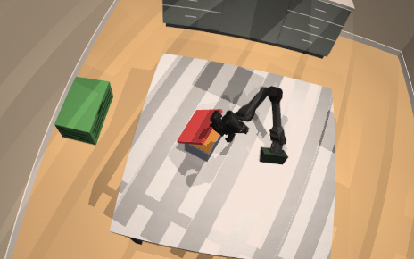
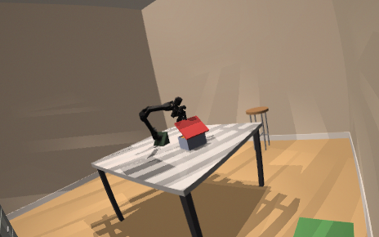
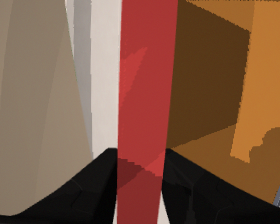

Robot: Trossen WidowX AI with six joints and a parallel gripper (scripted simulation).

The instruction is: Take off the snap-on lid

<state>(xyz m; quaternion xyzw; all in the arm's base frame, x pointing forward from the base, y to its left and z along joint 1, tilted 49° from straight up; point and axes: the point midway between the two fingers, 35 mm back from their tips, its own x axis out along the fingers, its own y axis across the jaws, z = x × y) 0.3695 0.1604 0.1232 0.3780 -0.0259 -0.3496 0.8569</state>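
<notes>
Now: the red lid 60 mm ahead of my gripper tip, 20 mm to the right of it and 50 mm below it. From my gripper tip the other things lie so: grey storage box (30 mm ahead, 10 mm to the right, 180 mm below).
</notes>
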